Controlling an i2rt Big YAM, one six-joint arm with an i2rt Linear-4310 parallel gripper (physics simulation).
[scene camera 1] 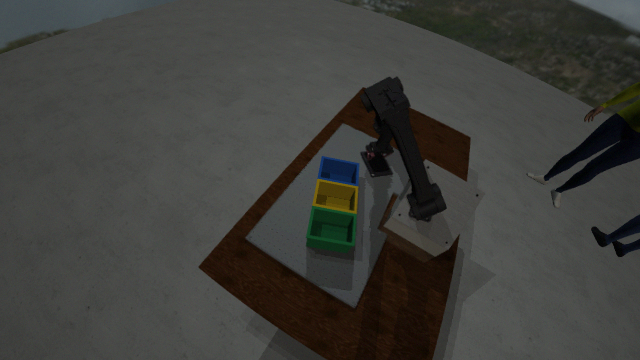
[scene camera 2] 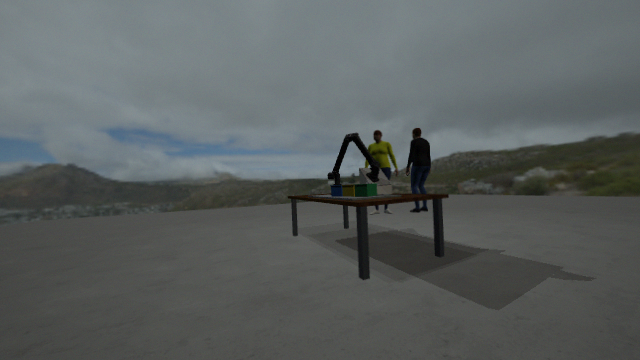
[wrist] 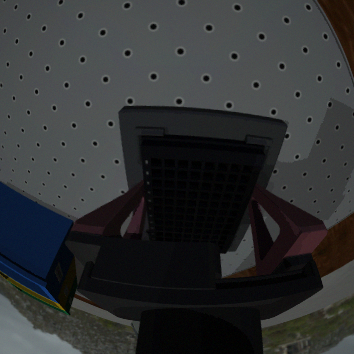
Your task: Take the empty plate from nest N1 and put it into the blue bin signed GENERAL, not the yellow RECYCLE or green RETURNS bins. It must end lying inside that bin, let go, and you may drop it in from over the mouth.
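Places are measured from the arm's base along level axes (x ahead, y left, z up), in centimetres.
Pixels of known places: gripper, between the fingertips: point(scene camera 1: 375, 158) point(wrist: 197, 185); arm's base, origin of its link: point(scene camera 1: 423, 204) point(scene camera 2: 372, 177).
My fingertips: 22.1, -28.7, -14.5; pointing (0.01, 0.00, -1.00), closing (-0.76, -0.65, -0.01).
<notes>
Ahead of a thing's pixels: the offset from my fingertips to its top centre, as dx, dy, dz. Level surfaces: height alone.
The empty plate @(-1.3, +1.7, +1.3) point(scene camera 1: 378, 165) point(wrist: 200, 180), dark with a grid of wells, lies flat in a dark grey nest @(-1.3, +1.6, +0.5) point(wrist: 200, 116). No nest label is readable. My gripper point(scene camera 1: 373, 154) point(wrist: 197, 185) points down at it, its reddish fingers against the plate's two long sides; it is shut on the plate. The plate sits in the nest, with no visible gap beneath. The blue bin point(scene camera 1: 339, 172) point(scene camera 2: 337, 190) point(wrist: 30, 220) stands beside the nest, at left in the wrist view. The yellow bin @(+10.4, +36.3, +8.7) point(scene camera 1: 336, 197) point(scene camera 2: 348, 190) and green bin point(scene camera 1: 332, 230) point(scene camera 2: 365, 190) follow in a row. Their signs are not readable.
The bins and nest stand on a grey perforated board @(dz -1.3) point(scene camera 1: 280, 235) on a brown wooden table @(dz -2.6) point(scene camera 1: 240, 255). The arm rises from a pale block point(scene camera 1: 415, 240) near the table's side. A person in a yellow top point(scene camera 2: 381, 152) and one in black point(scene camera 2: 419, 152) stand beyond the table.
</notes>
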